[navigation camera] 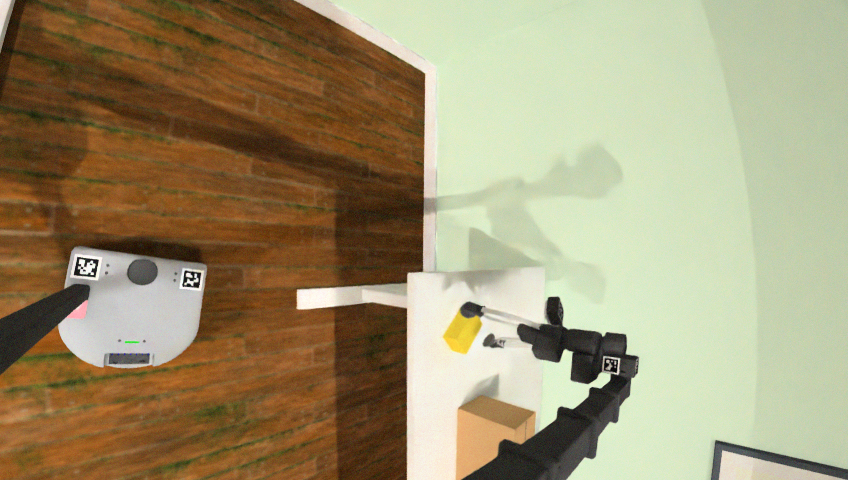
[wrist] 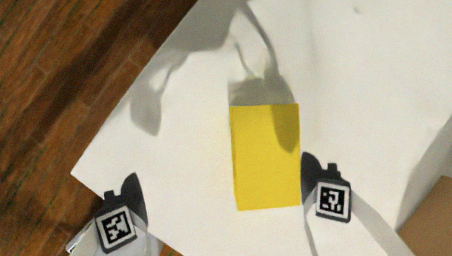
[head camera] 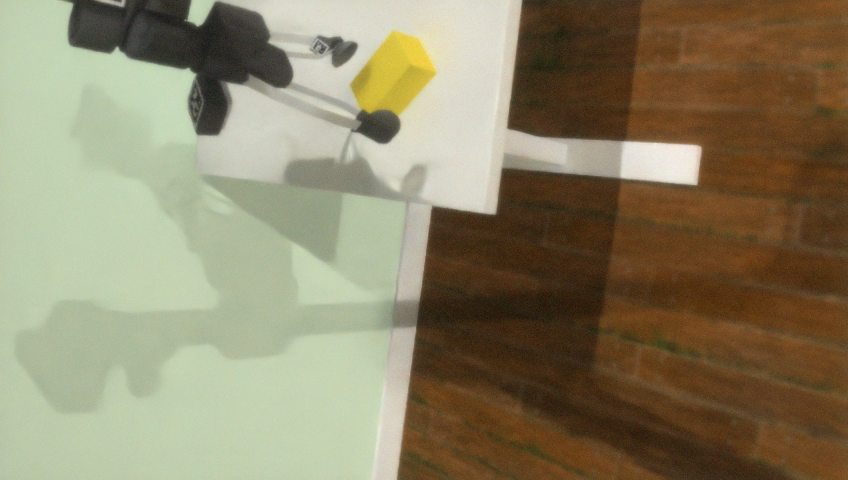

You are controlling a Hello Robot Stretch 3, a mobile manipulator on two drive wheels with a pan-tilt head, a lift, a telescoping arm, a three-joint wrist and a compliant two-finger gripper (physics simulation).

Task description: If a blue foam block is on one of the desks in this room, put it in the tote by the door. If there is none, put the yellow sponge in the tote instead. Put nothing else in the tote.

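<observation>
A yellow sponge [head camera: 393, 74] [navigation camera: 462, 333] [wrist: 265, 160] lies as a plain yellow block on the white desk [head camera: 458, 160] [navigation camera: 434, 386] [wrist: 190, 125], near its end. My gripper [head camera: 362, 89] [navigation camera: 480, 324] [wrist: 222, 182] is open and empty, above the desk at the sponge's wall-side end. In the wrist view the sponge lies in the right part of the gap, its right edge close to the right fingertip, with a wide gap to the left fingertip. Whether that fingertip touches it I cannot tell. A finger's shadow falls on the sponge. No blue foam block or tote shows in these views.
A brown cardboard box [navigation camera: 493, 416] [wrist: 435, 215] stands farther along the desk, partly behind my arm [navigation camera: 541, 446]. The green wall [head camera: 89, 237] [navigation camera: 565, 89] runs behind the desk. A white desk leg [head camera: 660, 161] [navigation camera: 327, 297] reaches over the wooden floor. My base [navigation camera: 136, 315] stands apart from the desk.
</observation>
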